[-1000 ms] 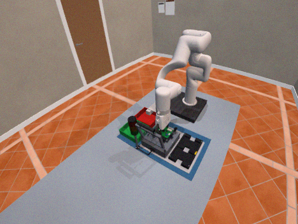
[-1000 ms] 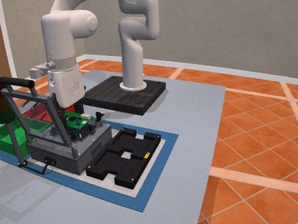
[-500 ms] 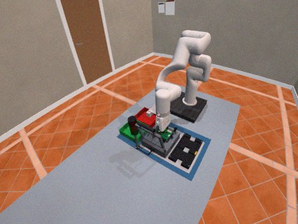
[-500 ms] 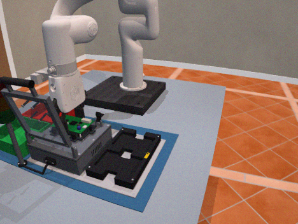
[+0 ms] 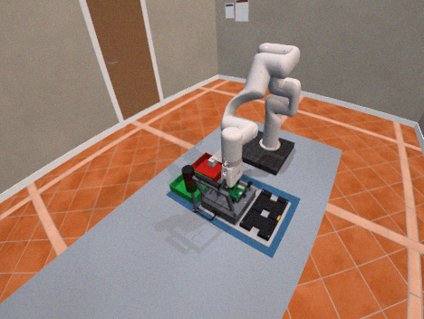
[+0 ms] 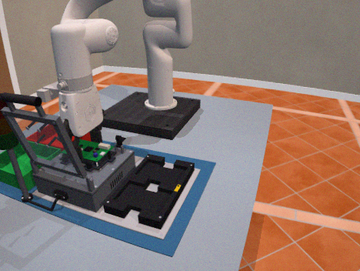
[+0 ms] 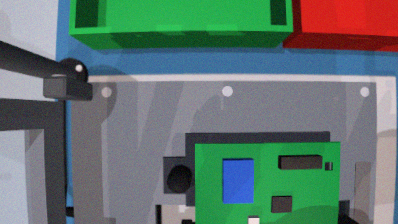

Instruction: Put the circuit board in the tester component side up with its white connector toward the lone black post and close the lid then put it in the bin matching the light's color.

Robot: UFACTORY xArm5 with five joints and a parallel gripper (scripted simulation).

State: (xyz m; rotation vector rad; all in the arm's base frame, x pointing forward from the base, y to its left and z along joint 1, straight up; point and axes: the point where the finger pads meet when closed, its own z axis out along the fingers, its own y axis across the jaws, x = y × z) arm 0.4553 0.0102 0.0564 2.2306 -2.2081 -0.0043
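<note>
My gripper is now right at the green circuit board. Round my hand: green bin 200 mm to the right, 80 mm below, 50 mm ahead; then black catch 60 mm to the left, 60 mm behind; then clear lid 130 mm ahead, 90 mm above.
</note>
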